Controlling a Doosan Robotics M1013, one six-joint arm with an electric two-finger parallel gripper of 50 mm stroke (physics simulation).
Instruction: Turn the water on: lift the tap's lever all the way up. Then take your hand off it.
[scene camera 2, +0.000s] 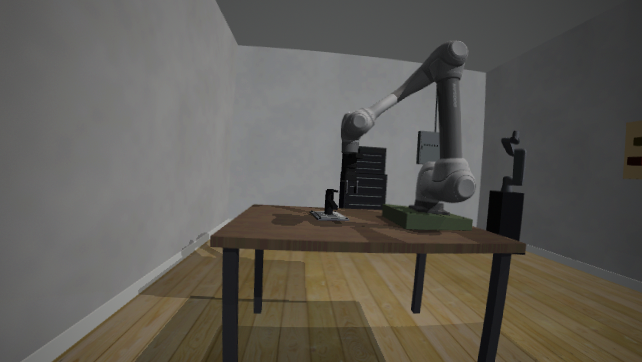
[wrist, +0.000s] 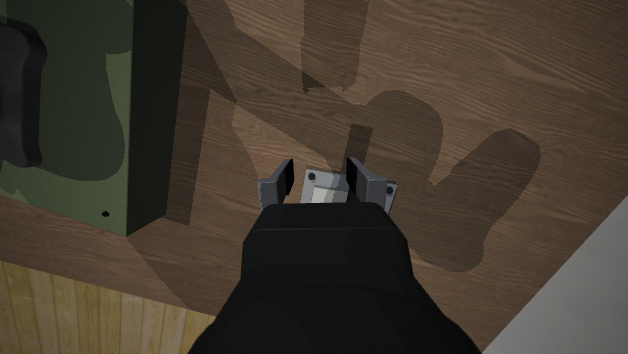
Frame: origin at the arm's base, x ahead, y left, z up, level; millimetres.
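Seen in the pictures: gripper, fingertip midpoint: (scene camera 2: 350, 193) (wrist: 320, 169); arm's base at its link origin: (scene camera 2: 428, 211).
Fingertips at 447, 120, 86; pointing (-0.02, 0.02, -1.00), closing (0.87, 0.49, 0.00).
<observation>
Offsets run from my fingertips to a thing's top centre, as dx, dy, dz. "*": to the spot under its first point. Level surfaces: height alone.
A small black tap @(* +110, -88, -61) (scene camera 2: 329, 201) stands upright on a pale metal base plate @(+113, -129, -138) (scene camera 2: 324, 217) (wrist: 327, 178) on the table. A short arm sticks out to the right at its top, and a darker bulge shows lower on its right side; which of them is the lever I cannot tell. In the wrist view the tap is mostly hidden behind the gripper's body. My gripper (scene camera 2: 351, 187) (wrist: 320, 169) points down, open and empty. In the scene view it hangs higher than the tap and a little to its right, apart from it.
The wooden table @(dz -150) (scene camera 2: 280, 237) (wrist: 475, 65) carries the arm's green base block (scene camera 2: 440, 223) (wrist: 150, 120), right of the tap in the scene view. A black drawer cabinet (scene camera 2: 372, 192) and a grey wall box (scene camera 2: 428, 147) show behind. Arm shadows lie across the table.
</observation>
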